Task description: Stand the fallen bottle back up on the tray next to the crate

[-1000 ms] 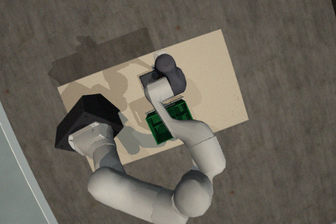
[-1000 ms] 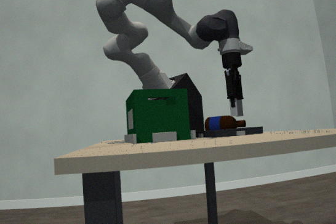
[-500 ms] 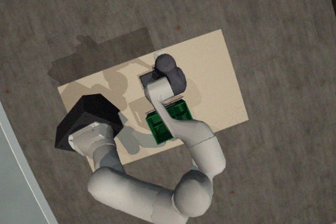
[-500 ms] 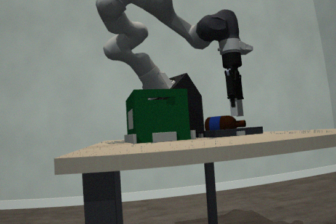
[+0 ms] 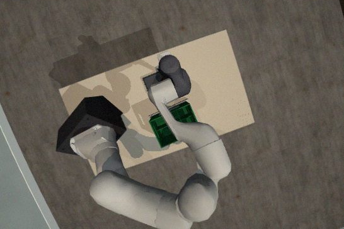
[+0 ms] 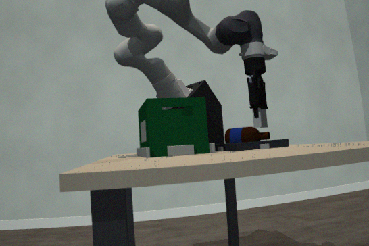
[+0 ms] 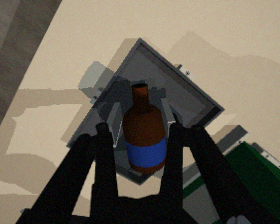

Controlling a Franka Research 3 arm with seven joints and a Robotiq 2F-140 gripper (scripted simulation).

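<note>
Right now the bottle is 30 mm behind my hand, 40 mm to the right of it and 60 mm below it. Also, from my hand: dark grey tray 50 mm behind, 40 mm to the right, 90 mm below; green crate 70 mm behind, 310 mm to the right, 20 mm below.
</note>
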